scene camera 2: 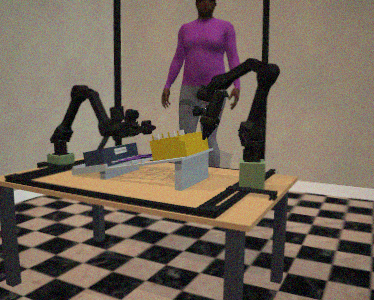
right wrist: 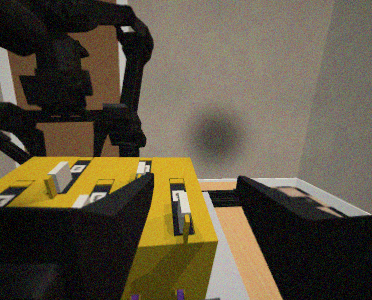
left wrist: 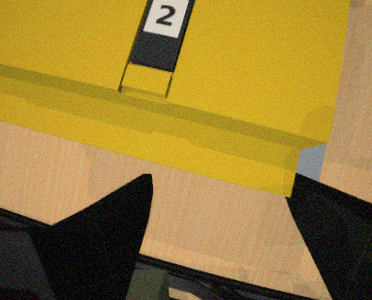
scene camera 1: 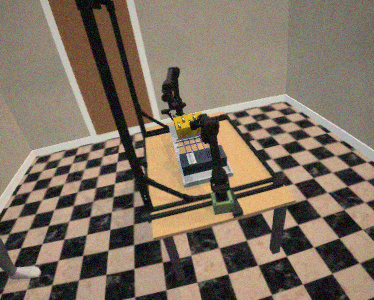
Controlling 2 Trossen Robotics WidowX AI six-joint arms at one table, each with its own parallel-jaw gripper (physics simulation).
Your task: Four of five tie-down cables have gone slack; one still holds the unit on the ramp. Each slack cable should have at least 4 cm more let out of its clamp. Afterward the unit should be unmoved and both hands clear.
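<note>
The yellow clamp block (scene camera 1: 184,131) (scene camera 2: 170,148) (left wrist: 260,65) (right wrist: 170,265) sits at the high end of the grey ramp (scene camera 1: 200,179) (scene camera 2: 192,172). The dark blue unit (scene camera 1: 197,162) (scene camera 2: 107,155) rests lower down. Purple cables (scene camera 1: 192,145) (scene camera 2: 131,158) run between them; their slack cannot be judged. My right gripper (scene camera 2: 154,128) (right wrist: 195,180) is partly open and empty at the block's top. A white lever (right wrist: 184,205) shows between its fingers in the right wrist view, beside another white lever (right wrist: 62,176). My left gripper (scene camera 2: 206,137) (left wrist: 218,181) is open and empty by the block's far edge, near slot label 2 (left wrist: 165,15).
Black rails (scene camera 1: 175,206) (scene camera 2: 150,201) edge the wooden table (scene camera 1: 250,160) (scene camera 2: 235,180). Black upright posts (scene camera 1: 107,90) (scene camera 2: 117,60) rise beside it. A person in a purple top (scene camera 2: 207,55) stands behind the table. The left arm (right wrist: 135,75) shows beyond the block in the right wrist view.
</note>
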